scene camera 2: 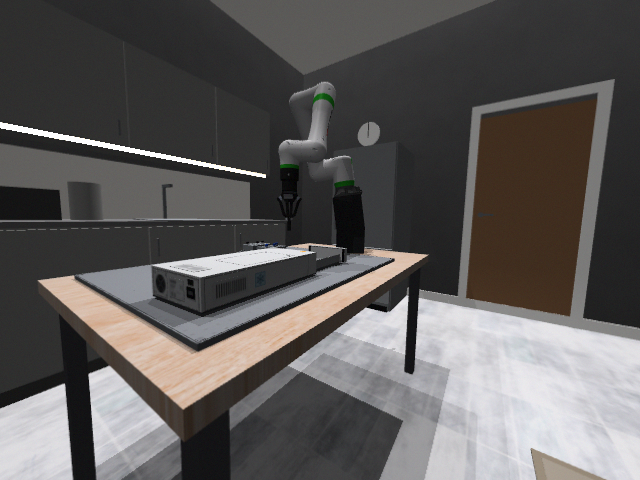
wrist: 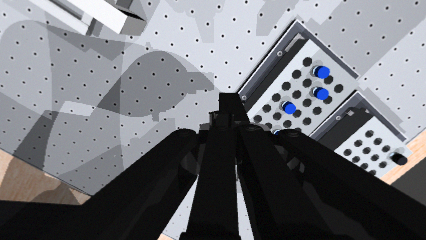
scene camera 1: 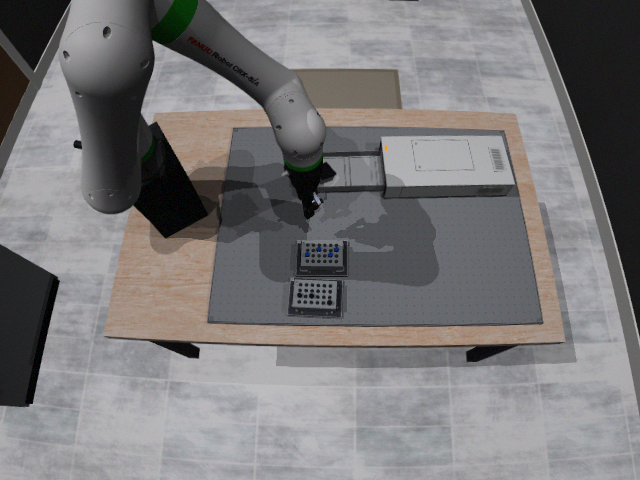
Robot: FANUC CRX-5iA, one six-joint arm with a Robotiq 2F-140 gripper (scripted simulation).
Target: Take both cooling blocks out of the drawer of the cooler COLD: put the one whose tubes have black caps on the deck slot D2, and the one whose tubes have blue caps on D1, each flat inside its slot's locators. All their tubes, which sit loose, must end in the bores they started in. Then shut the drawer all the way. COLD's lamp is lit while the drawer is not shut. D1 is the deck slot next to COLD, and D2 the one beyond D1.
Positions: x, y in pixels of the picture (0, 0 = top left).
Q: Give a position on a deck slot D2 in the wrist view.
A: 357, 100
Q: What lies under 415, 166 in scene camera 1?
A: A cooler COLD.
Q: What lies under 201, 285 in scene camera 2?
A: A cooler COLD.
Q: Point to a deck slot D1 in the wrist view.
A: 273, 59
